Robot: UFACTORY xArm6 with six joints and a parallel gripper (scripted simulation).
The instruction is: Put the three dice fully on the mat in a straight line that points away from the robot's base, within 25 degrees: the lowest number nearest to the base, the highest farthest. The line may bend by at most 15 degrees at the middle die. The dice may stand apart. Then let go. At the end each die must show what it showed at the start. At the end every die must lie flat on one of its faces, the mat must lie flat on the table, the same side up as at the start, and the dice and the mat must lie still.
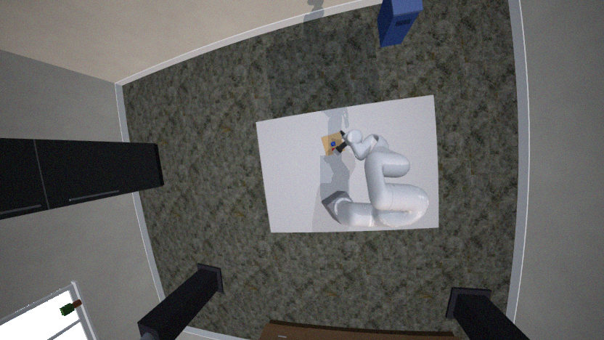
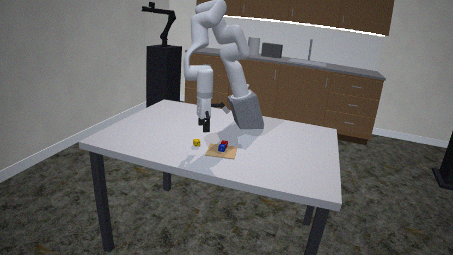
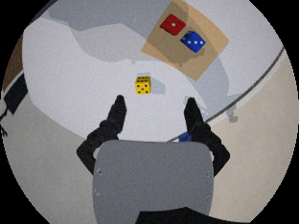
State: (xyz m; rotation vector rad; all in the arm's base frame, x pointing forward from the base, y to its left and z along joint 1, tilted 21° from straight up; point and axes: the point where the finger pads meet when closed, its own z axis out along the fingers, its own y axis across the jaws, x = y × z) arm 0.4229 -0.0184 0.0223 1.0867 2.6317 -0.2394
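Right now the yellow die is 4 cm to the right of my hand and 9 cm below it. From my hand the other things lie so: red die: 5 cm behind, 9 cm to the left, 9 cm below; then blue die: 1 cm behind, 10 cm to the left, 9 cm below; then tan mat: 1 cm behind, 10 cm to the left, 11 cm below.
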